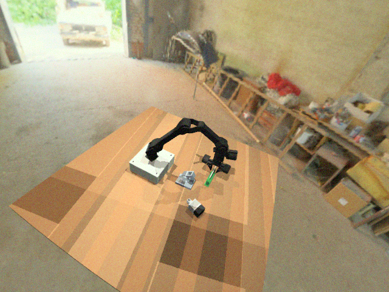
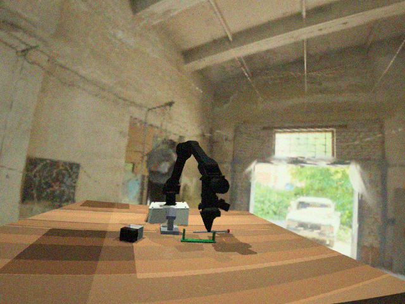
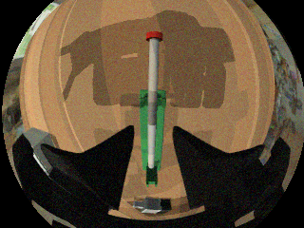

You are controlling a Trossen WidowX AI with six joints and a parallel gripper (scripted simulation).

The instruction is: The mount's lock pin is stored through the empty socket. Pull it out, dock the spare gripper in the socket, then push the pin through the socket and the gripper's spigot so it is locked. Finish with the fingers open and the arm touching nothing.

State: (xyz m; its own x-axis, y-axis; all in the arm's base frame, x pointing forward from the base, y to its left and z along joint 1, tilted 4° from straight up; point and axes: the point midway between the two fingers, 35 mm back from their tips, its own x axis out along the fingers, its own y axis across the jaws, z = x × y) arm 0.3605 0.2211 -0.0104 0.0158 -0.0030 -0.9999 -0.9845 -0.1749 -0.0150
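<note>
Right now the green cradle is 40 mm to the right of my gripper tip, 20 mm below it and 10 mm ahead of it. From my gripper tip the other things lie so: spare gripper: 290 mm to the right, 50 mm ahead, 20 mm below; socket: 170 mm to the right, 90 mm behind, 10 mm above.
</note>
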